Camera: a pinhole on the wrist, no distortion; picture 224 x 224 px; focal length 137.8 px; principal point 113.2 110.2 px. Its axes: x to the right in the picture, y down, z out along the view. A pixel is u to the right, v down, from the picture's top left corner.
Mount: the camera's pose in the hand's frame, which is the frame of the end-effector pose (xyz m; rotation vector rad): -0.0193 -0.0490 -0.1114 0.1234 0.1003 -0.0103
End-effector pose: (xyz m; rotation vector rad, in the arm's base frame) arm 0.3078 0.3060 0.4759 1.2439 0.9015 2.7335
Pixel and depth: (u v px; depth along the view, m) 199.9 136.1 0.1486
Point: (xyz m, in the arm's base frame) 0.2583 0.3748 0.5324
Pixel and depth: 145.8 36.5 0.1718
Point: 0.2764 0.4708 0.4422
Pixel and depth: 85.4 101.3 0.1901
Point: 0.3701 0.4067 0.4475
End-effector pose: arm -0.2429 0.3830 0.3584 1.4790 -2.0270 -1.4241
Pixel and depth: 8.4 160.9 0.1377
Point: -0.2128 0.4966 0.3607
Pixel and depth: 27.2 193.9 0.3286
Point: -0.3967 0.6822 0.3812
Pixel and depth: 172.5 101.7 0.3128
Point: -0.3685 0.3617 0.1362
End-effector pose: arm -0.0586 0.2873 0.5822 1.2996 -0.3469 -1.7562
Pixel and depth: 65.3 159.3 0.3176
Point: -0.2400 0.2869 0.7509
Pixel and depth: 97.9 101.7 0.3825
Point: -0.3490 0.3001 0.6266
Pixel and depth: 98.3 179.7 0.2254
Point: -0.1511 0.2476 0.6705
